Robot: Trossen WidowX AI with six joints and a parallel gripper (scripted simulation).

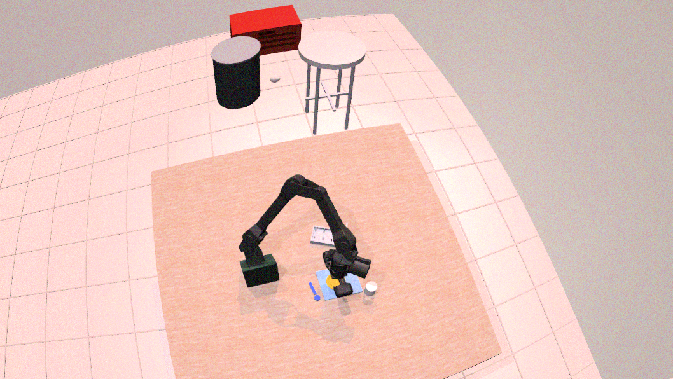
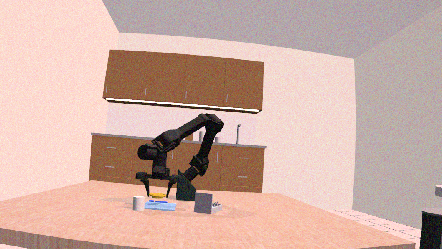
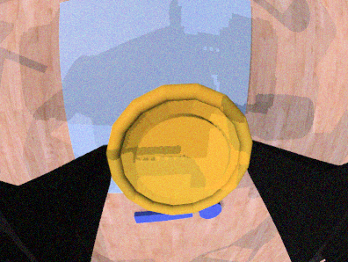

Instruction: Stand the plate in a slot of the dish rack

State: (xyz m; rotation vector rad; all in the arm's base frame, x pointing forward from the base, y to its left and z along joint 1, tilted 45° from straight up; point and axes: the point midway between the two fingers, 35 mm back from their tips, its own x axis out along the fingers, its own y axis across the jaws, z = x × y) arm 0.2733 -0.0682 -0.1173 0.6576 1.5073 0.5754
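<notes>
Now: the light blue mat 30 mm below my gripper tip, 20 mm ahead of it and 10 mm to the left of it. Round my gripper tip: blue spoon 80 mm behind, 30 mm below, 10 mm to the right; white cup 120 mm ahead, 70 mm to the right, 10 mm below; yellow plate 10 mm above.
</notes>
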